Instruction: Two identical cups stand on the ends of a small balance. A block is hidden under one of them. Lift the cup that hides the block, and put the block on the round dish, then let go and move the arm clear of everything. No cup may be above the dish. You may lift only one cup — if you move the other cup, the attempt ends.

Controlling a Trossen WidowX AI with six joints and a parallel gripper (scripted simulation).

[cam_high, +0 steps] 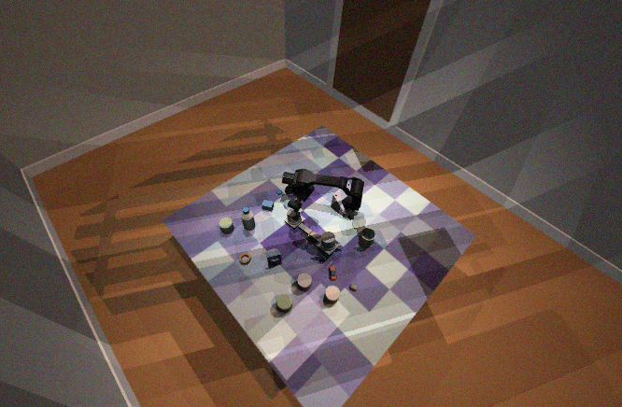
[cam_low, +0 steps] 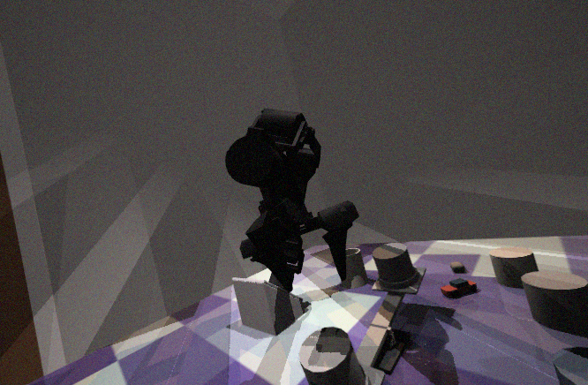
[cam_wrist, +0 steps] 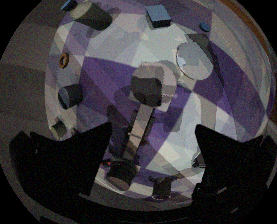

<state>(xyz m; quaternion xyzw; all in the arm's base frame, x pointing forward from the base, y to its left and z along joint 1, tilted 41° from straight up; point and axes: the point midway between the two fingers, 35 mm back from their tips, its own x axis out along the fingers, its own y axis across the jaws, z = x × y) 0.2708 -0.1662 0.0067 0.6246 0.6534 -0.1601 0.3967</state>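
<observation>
Now: gripper tip 110 mm above the block, 20 mm to the left of it and 20 mm short of it. Also, from my gripper tip: bottle 230 mm ahead, 170 mm to the right, 40 mm below; balance beam 120 mm below, 110 mm to the left, 20 mm ahead; red toy car 350 mm to the left, 140 mm below, 80 mm ahead.
</observation>
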